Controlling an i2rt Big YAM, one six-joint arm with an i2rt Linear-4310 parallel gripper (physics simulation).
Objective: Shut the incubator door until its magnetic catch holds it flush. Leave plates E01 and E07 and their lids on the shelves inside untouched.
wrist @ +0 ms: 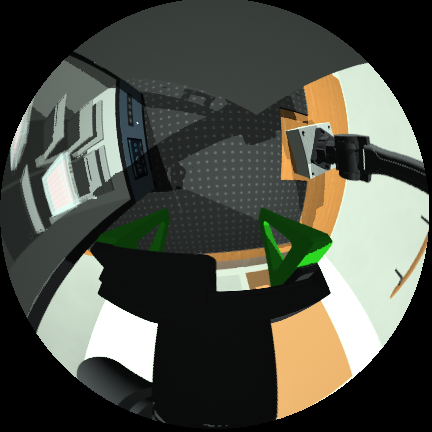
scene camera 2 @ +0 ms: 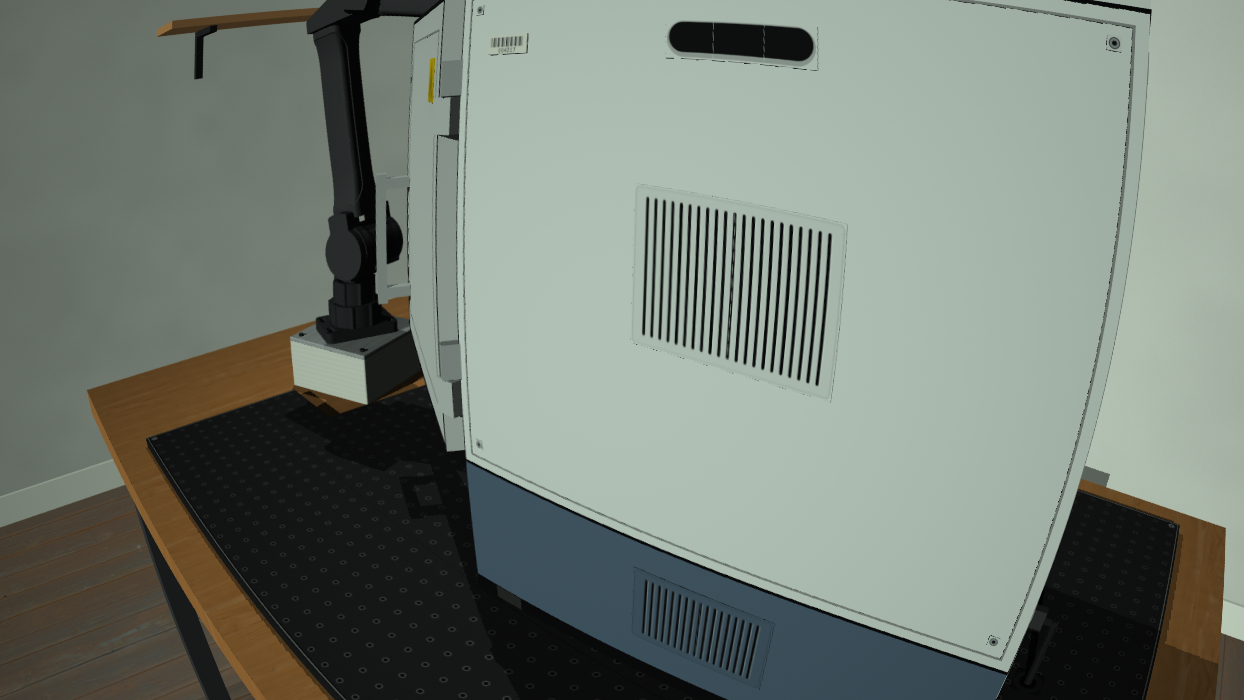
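Seen in the pictures: gripper, between the fingertips: (wrist: 213, 212); arm's base, origin of its link: (wrist: 321, 148) (scene camera 2: 355, 329).
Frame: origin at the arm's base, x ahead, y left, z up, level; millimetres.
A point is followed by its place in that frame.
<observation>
The incubator (scene camera 2: 556, 261) {x 677, y -53, z 253 mm} (wrist: 125, 135) {x 533, y 77, z 51 mm} stands on the black perforated board. Its door (scene camera 2: 423, 200) {x 458, y -61, z 265 mm} stands open at the body's left edge in the scene view, with a pale bar handle (scene camera 2: 381, 243) {x 283, y -45, z 191 mm} on its outer side. A large dark grey panel across the top of the wrist view looks like the door. Inside, a pinkish plate (wrist: 61, 187) {x 569, y 155, z 206 mm} lies on a shelf, and part of another plate (wrist: 19, 140) shows at the far left; their labels are unreadable and I cannot make out the lids. My gripper (wrist: 213, 212) {x 329, y 169, z 204 mm} is open and empty, in front of the incubator; in the scene view it is hidden.
The arm (scene camera 2: 347, 130) {x 23, y -14, z 308 mm} (wrist: 390, 157) rises from its white base block (scene camera 2: 330, 370) {x 51, y -63, z -36 mm} (wrist: 300, 150) {x 72, y 35, z -23 mm} on the wooden table (scene camera 2: 130, 409) {x -75, y -417, z -77 mm} (wrist: 327, 100) {x -100, y -274, z -77 mm}, beyond the door in the scene view. The perforated board (scene camera 2: 287, 513) {x 370, y -223, z -64 mm} (wrist: 225, 170) {x 284, y 154, z -64 mm} spreads below. A wooden wall shelf (scene camera 2: 243, 20) is behind.
</observation>
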